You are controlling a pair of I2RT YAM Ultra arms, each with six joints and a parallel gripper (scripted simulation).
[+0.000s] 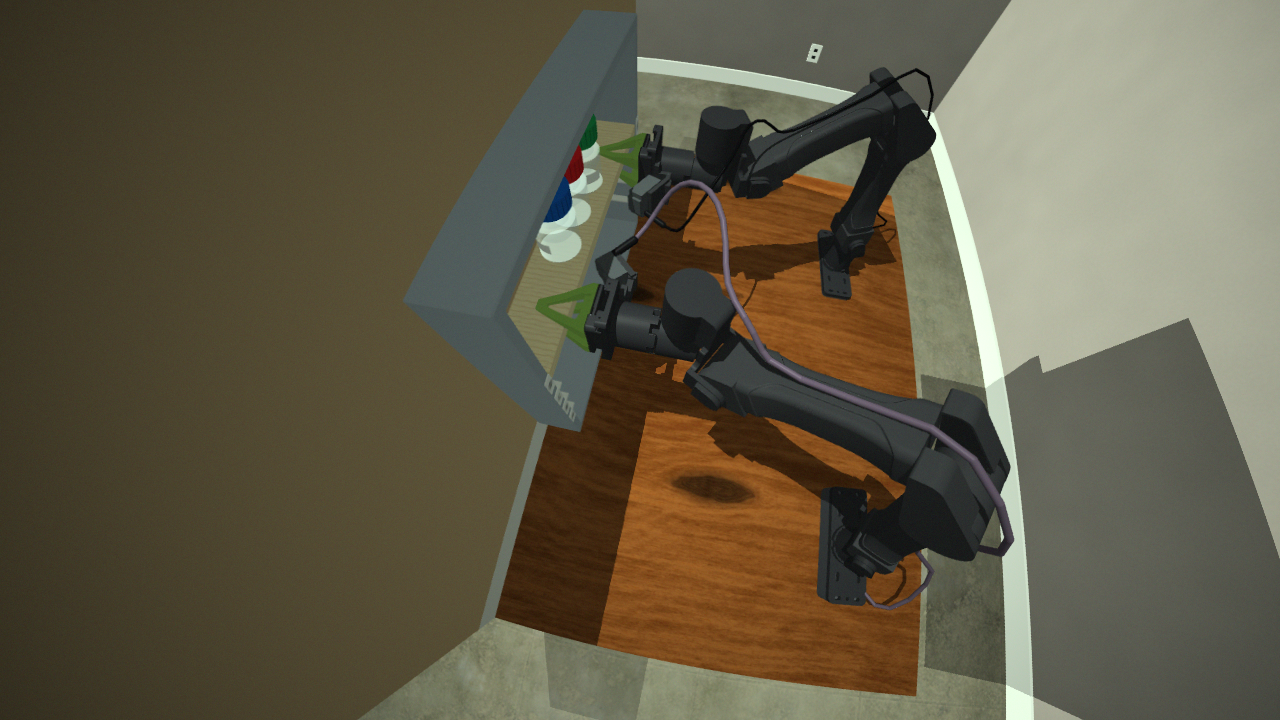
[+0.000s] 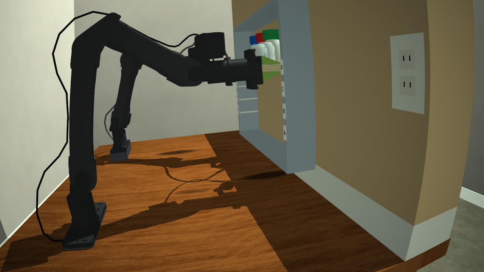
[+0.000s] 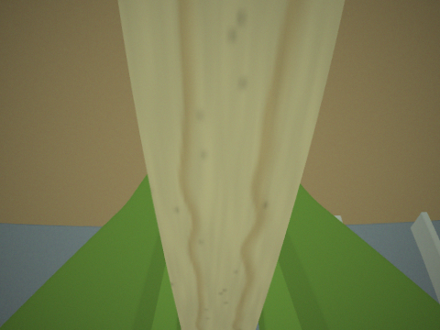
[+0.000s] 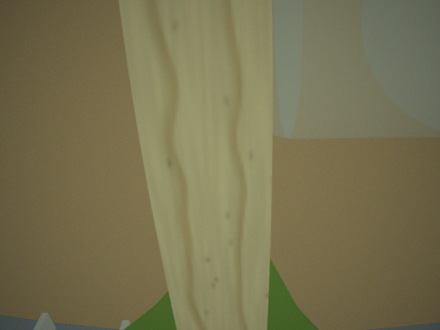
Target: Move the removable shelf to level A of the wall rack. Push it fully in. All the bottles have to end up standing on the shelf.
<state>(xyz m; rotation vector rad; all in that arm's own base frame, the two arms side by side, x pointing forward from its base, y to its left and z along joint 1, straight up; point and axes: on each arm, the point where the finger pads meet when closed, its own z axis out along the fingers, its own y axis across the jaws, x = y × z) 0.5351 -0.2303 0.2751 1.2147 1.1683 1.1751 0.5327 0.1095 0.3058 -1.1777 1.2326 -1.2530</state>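
The green-capped bottle lies 1 cm ahead of my right hand, 8 cm to the left of it and 6 cm above it. From my right hand the other things lie so: red-capped bottle: 1 cm ahead, 14 cm to the left, 6 cm above; then wooden shelf: 1 cm ahead, 15 cm to the left; then grey wall rack: 1 cm ahead, 15 cm to the left, 4 cm below.
Now: the blue-capped bottle 9 cm to the right of my left hand and 6 cm above it. From my left hand the other things lie so: red-capped bottle: 15 cm to the right, 6 cm above; then wooden shelf: 15 cm to the right; then grey wall rack: 15 cm to the right, 4 cm below.
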